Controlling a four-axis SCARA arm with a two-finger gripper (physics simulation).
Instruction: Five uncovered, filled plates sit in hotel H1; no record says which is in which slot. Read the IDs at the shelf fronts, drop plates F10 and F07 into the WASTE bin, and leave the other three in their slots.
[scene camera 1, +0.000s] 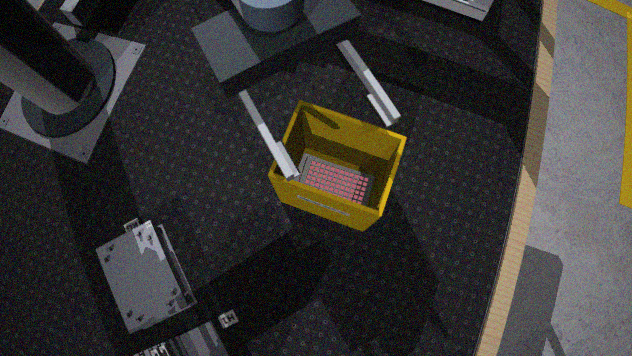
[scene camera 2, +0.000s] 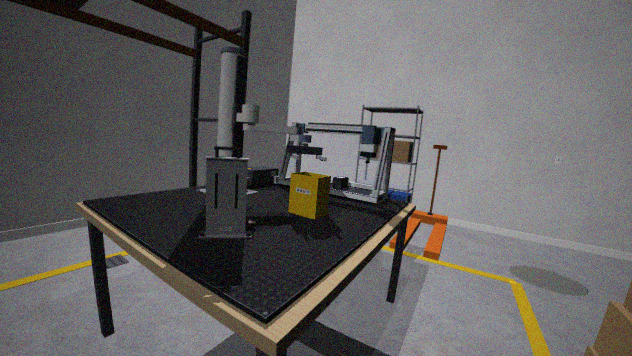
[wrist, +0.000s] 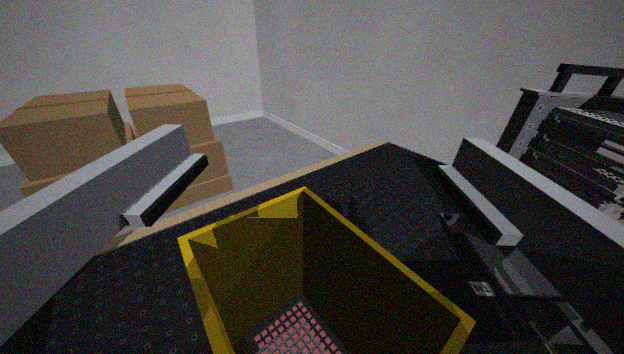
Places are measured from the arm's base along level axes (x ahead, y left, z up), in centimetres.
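Pixels of known places: gripper, fingertip midpoint: (scene camera 1: 345, 148) (scene camera 2: 312, 158) (wrist: 320, 150); arm's base, origin of the base link: (scene camera 1: 70, 88).
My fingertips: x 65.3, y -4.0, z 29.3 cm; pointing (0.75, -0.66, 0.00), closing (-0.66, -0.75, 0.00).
For each thing: its top centre in the pictures, then the offset to it from my fingertips. "spot": a spot on its surface instead.
- yellow WASTE bin, middle of its top: (wrist: 304, 275) (scene camera 1: 338, 155) (scene camera 2: 311, 174) dx -0.7, dy +1.4, dz -8.1 cm
- plate with pink-filled wells, middle of its top: (scene camera 1: 334, 187) dx -0.3, dy +0.8, dz -24.5 cm
- H1 tag, middle of its top: (scene camera 1: 228, 319) (wrist: 482, 288) dx -10.6, dy -27.8, dz -28.0 cm
- hotel, surface spot: (scene camera 1: 196, 342) spot: dx -14.5, dy -33.9, dz -27.3 cm
- grey flat-topped unit, middle of its top: (scene camera 1: 136, 277) dx -27.0, dy -26.0, dz -21.1 cm
- tall grey housing, surface spot: (scene camera 2: 226, 195) spot: dx -6.3, dy -45.2, dz -13.0 cm
The yellow WASTE bin (scene camera 1: 366, 220) (scene camera 2: 302, 204) (wrist: 201, 280) stands upright on the table. A plate with pink-filled wells (scene camera 1: 336, 179) (wrist: 295, 331) lies inside on its floor; its ID cannot be read. My gripper (scene camera 1: 342, 147) (scene camera 2: 321, 158) (wrist: 320, 150) is open and empty, above the bin's rim, its fingers slanting across the bin in the scene camera 1 view. The H1 tag (scene camera 1: 227, 318) (wrist: 481, 288) lies on the table. Part of a hotel (scene camera 1: 196, 342) beside it is cut off at the bottom of the scene camera 1 view; its plates and IDs cannot be made out.
A grey flat-topped unit (scene camera 1: 142, 282) stands left of the bin in the scene camera 1 view. A tall grey housing (scene camera 2: 226, 195) stands near the arm's column (scene camera 2: 227, 100). A gantry machine (scene camera 2: 387, 160) stands behind the bin. Cardboard boxes (wrist: 65, 135) are beyond the table edge.
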